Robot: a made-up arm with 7 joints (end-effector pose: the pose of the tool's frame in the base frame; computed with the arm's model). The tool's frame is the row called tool. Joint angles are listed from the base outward.
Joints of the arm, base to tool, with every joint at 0 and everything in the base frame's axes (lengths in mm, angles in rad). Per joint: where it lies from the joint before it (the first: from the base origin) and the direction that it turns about. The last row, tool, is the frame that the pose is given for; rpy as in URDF.
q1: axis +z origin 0 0 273
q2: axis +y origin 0 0 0
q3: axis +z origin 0 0 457
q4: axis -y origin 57 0 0
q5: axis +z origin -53 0 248
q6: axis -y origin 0 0 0
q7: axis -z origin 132 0 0
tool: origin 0 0 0 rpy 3.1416 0 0
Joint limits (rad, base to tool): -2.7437..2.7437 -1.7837..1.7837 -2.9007..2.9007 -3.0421..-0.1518 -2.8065..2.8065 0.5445..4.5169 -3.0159..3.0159
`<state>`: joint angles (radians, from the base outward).
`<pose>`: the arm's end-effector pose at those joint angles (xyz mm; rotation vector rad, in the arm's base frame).
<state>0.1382 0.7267 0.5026 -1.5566 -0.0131 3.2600 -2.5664</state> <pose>590.2 223.1 588.1 0.2463 2.2166 0.9741</pose>
Working (the frame after each row of the table, in the pose's form):
after q1: 0.0 0.0 273.0 0.0000 0.0000 0.1382
after q2: 0.0 0.0 273.0 -0.0502 0.7255 0.1321
after q3: 300.7 41.8 614.5 0.1339 0.7266 0.6120
after q4: 333.9 74.2 581.4 -0.4094 2.2194 0.6488
after q5: 515.1 219.6 479.7 -0.4236 2.2149 0.6419
after q6: 515.1 219.6 479.7 0.5520 -0.9257 0.3191
after q7: 590.2 223.1 588.1 -1.0276 -1.1131 2.5330

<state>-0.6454 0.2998 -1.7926 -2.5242 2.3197 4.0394 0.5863</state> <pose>-61.8 -105.9 621.5 -2.1242 -0.7776 0.3449</pose>
Working (the frame after each row of the table, in the pose's form):
after q1: 0.0 0.0 273.0 0.0000 0.0000 -0.6454
after q2: 0.0 0.0 273.0 0.0967 0.2893 -0.6405
after q3: 107.8 -81.2 709.6 -0.2109 0.3264 -2.4152
after q4: 64.8 -118.4 713.3 -2.6738 -1.1281 1.1172
after q5: -116.6 -209.9 561.6 1.7741 -1.6883 -0.4151
after q6: -116.6 -209.9 561.6 0.9635 0.0260 1.1946
after q7: -61.8 -105.9 621.5 0.8733 0.2895 0.6528

